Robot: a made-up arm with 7 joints.
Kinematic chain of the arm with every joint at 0, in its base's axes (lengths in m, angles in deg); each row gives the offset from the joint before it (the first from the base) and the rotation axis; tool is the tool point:
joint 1: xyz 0 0 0.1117 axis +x
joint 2: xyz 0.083 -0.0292 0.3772 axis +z
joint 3: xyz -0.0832 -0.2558 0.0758 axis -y
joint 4: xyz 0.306 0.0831 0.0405 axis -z
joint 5: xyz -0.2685 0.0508 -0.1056 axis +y
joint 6: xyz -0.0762 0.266 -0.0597 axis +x
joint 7: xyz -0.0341 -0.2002 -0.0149 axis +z
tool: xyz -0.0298 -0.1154 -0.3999
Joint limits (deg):
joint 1: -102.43..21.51
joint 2: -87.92..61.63
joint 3: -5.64..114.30
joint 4: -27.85..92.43
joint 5: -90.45..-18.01
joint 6: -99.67..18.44
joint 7: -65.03..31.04
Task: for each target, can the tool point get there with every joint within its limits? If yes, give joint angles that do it. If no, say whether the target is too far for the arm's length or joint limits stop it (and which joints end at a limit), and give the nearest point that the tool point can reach.
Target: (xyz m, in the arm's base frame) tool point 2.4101 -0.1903 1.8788
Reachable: no: too far | nearest point 0.7501 -0.0928 0.9732 | short by 1.893 m
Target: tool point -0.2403 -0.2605 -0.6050
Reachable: no: joint limits stop it (at a limit: joint 1, joint 2, joint 3, joint 4, joint 6, joint 7) | nearest point -0.0586 -0.3398 -0.2153 | short by 0.437 m
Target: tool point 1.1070 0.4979 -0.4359
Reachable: no: joint limits stop it (at a limit: joint 1, joint 4, joint 5, joint 6, joint 7) | nearest point 0.7828 0.4856 -0.2851 | short by 0.358 m
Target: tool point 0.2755 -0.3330 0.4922
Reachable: yes | joints -21.77 -33.20 41.47 -9.57 -40.30 -8.91 -3.81
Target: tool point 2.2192 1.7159 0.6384
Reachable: no: too far | nearest point 0.7324 0.8577 0.3750 | short by 1.737 m
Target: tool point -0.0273 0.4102 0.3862
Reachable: yes | joints -32.05 18.43 27.77 76.57 -40.15 -77.90 3.15
